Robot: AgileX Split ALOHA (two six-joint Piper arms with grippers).
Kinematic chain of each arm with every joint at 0, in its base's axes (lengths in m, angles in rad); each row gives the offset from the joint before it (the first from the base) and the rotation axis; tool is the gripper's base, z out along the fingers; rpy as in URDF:
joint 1: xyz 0 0 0.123 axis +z
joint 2: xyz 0 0 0 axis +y
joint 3: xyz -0.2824 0 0.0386 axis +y
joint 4: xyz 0.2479 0 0.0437 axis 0.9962 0 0.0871
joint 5: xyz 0 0 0 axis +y
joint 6: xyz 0.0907 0 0.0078 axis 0.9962 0 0.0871
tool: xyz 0 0 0 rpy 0 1.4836 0
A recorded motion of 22 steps. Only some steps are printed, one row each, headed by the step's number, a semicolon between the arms.
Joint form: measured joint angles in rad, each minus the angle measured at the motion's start. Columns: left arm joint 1, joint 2, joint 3, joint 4, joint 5, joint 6; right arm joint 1, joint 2, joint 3, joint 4, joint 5, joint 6.
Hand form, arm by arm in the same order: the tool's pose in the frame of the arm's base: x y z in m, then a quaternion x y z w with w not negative. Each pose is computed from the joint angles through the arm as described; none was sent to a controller.
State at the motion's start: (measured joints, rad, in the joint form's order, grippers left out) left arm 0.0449 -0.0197 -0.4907 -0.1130 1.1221 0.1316; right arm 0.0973 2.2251 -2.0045 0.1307 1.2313 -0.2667
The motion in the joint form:
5: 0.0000 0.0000 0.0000 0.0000 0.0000 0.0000; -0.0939 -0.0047 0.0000 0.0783 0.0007 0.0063
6: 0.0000 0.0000 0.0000 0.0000 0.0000 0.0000; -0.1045 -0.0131 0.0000 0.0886 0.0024 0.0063
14: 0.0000 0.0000 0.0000 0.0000 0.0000 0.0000; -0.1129 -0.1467 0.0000 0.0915 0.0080 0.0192
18: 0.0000 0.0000 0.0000 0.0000 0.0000 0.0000; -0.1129 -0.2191 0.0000 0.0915 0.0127 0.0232
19: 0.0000 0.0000 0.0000 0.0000 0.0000 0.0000; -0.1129 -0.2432 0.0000 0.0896 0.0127 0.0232
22: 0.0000 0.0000 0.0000 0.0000 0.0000 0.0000; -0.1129 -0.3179 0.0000 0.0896 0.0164 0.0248
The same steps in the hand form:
5: -0.0093 -0.0097 0.2700 0.04168 0.86387 -0.01213 0.50183; 0.4721 0.0194 0.2269 -0.10613 0.98365 0.08727 0.11642
6: -0.0093 -0.0097 0.2700 0.04168 0.86387 -0.01213 0.50183; 0.4713 0.0153 0.2310 -0.10016 0.98338 0.09128 0.12079
14: -0.0093 -0.0097 0.2700 0.04168 0.86387 -0.01213 0.50183; 0.4523 0.0119 0.2927 -0.09583 0.97456 0.08616 0.18337
18: -0.0093 -0.0097 0.2700 0.04168 0.86387 -0.01213 0.50183; 0.4385 0.0122 0.3248 -0.09736 0.96798 0.08285 0.21604
19: -0.0093 -0.0097 0.2700 0.04168 0.86387 -0.01213 0.50183; 0.4335 0.0121 0.3353 -0.09851 0.96541 0.08056 0.22757
22: -0.0093 -0.0097 0.2700 0.04168 0.86387 -0.01213 0.50183; 0.4161 0.0124 0.3668 -0.10107 0.95681 0.07671 0.26157

